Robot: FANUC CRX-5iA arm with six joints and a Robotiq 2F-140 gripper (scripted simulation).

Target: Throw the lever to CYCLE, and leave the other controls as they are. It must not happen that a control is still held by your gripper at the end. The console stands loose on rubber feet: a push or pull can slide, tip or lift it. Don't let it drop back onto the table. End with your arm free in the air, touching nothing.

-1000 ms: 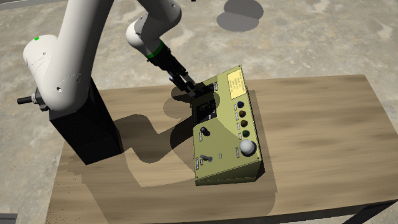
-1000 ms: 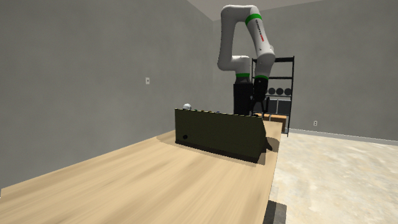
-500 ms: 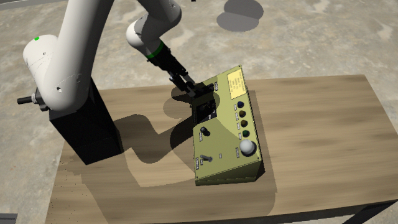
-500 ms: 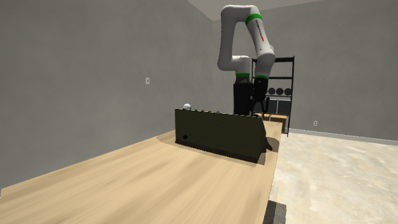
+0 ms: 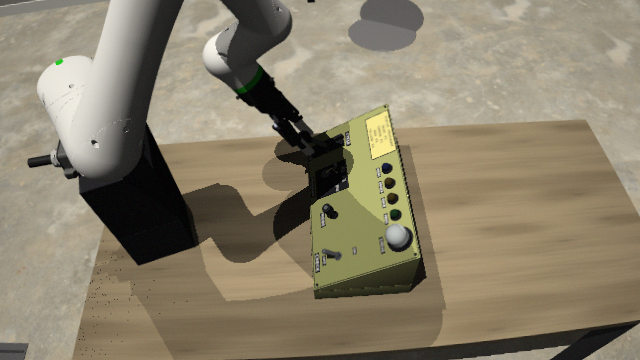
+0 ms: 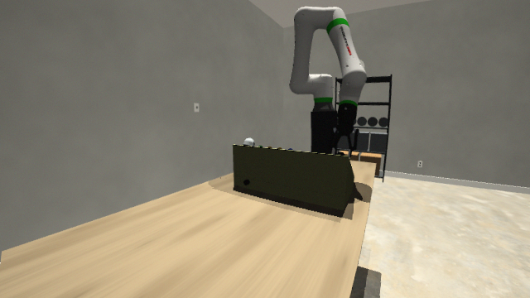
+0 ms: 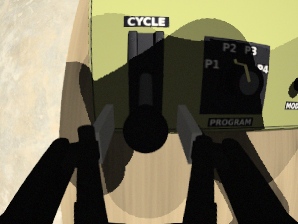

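Now: the lever 3 cm ahead of my hand and 2 cm below it. The rest, counted from my hand: olive console 7 cm ahead, 19 cm to the right, 5 cm below; then toggle switch 1 cm ahead, 36 cm to the right, 3 cm below; then rotary selector 5 cm ahead, 12 cm to the right, 2 cm below.
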